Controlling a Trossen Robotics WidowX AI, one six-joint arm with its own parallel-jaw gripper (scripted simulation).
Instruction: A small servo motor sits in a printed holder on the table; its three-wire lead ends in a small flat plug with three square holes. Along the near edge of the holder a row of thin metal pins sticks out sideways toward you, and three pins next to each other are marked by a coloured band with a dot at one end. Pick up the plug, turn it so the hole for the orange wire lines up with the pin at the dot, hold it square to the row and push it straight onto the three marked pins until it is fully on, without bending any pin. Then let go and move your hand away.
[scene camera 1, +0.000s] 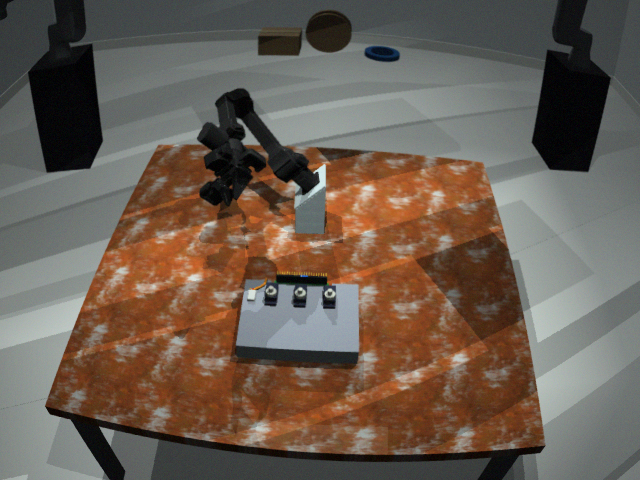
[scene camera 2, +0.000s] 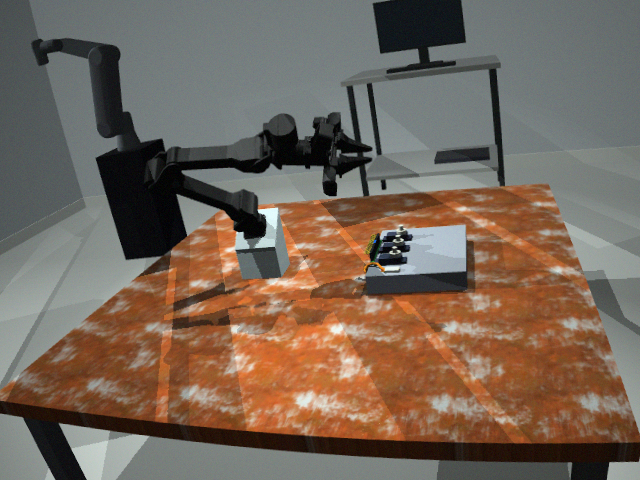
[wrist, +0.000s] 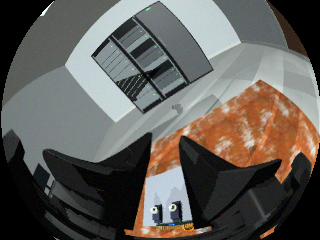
I see my gripper (scene camera 2: 372, 154) and a grey printed holder (scene camera 1: 315, 334).
My gripper shows as well in scene camera 1 (scene camera 1: 231, 202) and in the wrist view (wrist: 165, 139). The grey printed holder also shows in scene camera 2 (scene camera 2: 437, 259) and in the wrist view (wrist: 168, 187).
